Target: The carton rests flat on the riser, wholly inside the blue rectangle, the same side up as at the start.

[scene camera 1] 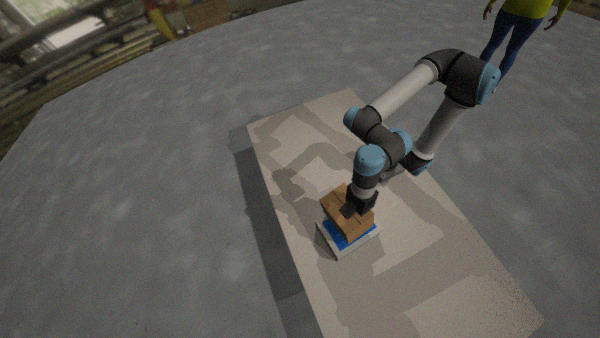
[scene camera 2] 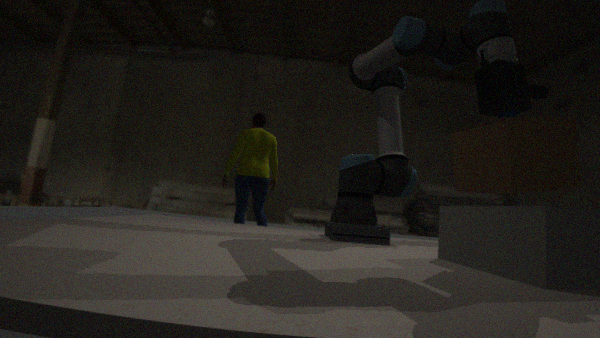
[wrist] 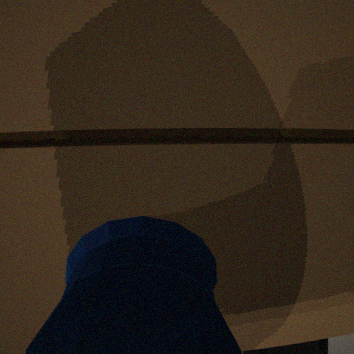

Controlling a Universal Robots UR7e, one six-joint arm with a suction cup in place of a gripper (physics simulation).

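Pixels of known places: end effector, tool point: (wrist: 143,246); arm's base, origin of the base link: (scene camera 2: 353,224).
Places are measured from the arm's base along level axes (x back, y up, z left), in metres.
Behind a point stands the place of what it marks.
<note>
The brown carton (scene camera 1: 334,204) {x -0.466, y 0.229, z 0.094 m} (scene camera 2: 516,155) {x -0.497, y 0.155, z 0.065 m} (wrist: 175,70) {x -0.452, y 0.241, z 0.155 m} is over the grey riser (scene camera 1: 335,251) {x -0.553, y 0.070, z 0.224 m} (scene camera 2: 495,239) {x -0.455, y 0.011, z 0.066 m}. It covers most of the blue rectangle (scene camera 1: 336,236) {x -0.510, y 0.070, z 0.175 m}, which shows only along the carton's near edges. In the dark side view a thin gap seems to show between the carton and the riser top. My suction cup (scene camera 1: 355,208) {x -0.408, y 0.234, z 0.165 m} (scene camera 2: 502,113) (wrist: 140,281) sits on the carton's top face beside the dark tape seam (wrist: 175,136) {x -0.440, y 0.240, z 0.155 m}, gripping it. The wrist view also shows a corner of the riser (wrist: 341,345).
The riser stands on a pale board (scene camera 1: 419,273) {x -0.286, y -0.051, z 0.536 m} on the grey floor. The arm's base (scene camera 2: 356,231) {x -0.081, y -0.017, z -0.026 m} is behind the riser. A person in a yellow top (scene camera 2: 254,155) (scene camera 1: 518,21) stands beyond the board's far end.
</note>
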